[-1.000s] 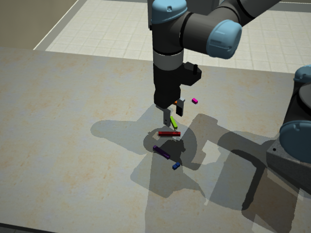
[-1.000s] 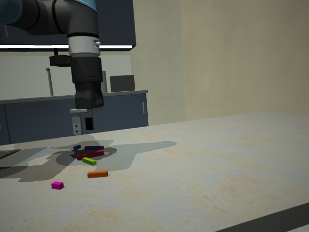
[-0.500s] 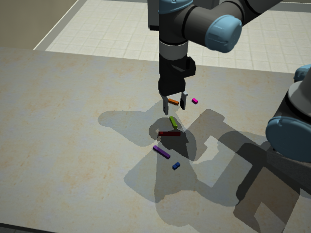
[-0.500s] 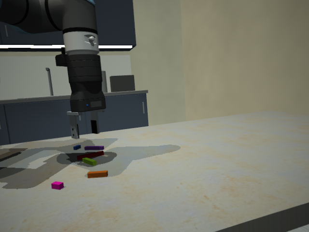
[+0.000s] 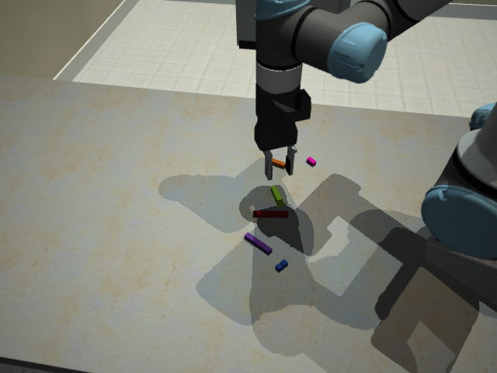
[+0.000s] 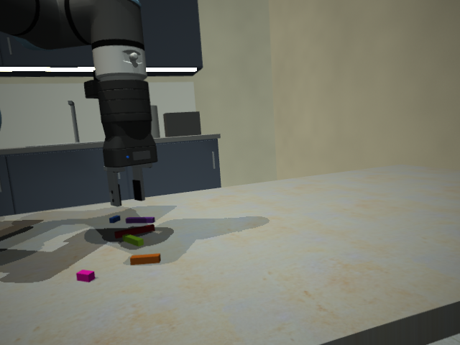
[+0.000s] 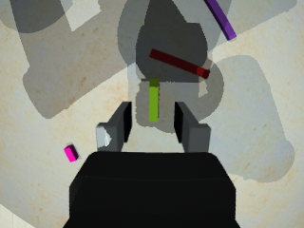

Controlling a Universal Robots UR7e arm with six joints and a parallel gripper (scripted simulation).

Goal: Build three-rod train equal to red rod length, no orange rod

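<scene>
The lime rod lies 8 cm below my hand. Also, from my hand: red rod (5 cm to the left, 8 cm below); then purple rod (13 cm to the left, 8 cm below); then orange rod (3 cm ahead, 10 cm to the right, 8 cm below).
</scene>
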